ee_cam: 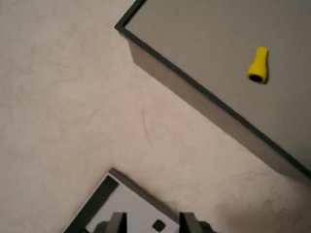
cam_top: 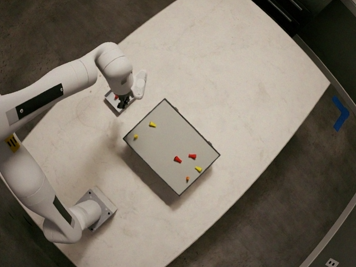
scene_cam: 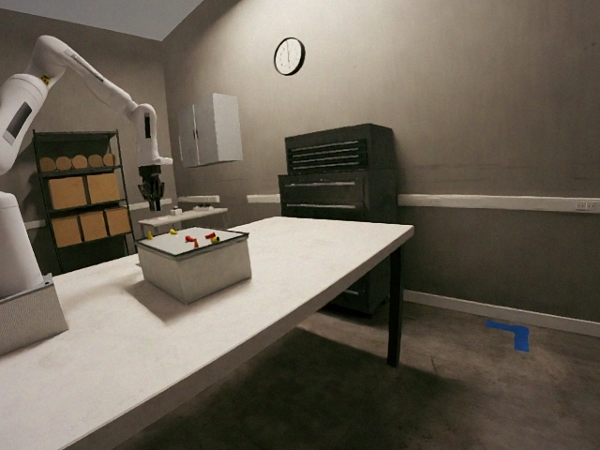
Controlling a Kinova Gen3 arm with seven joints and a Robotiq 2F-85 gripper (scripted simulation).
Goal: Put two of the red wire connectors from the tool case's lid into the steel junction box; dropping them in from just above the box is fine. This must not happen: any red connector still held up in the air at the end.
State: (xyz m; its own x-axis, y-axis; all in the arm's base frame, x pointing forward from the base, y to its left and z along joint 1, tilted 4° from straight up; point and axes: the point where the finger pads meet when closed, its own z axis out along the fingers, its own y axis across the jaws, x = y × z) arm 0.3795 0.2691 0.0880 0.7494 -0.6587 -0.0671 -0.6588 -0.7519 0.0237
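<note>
The tool case is 23 cm to the right of my hand, 12 cm below it and 4 cm ahead of it.
</note>
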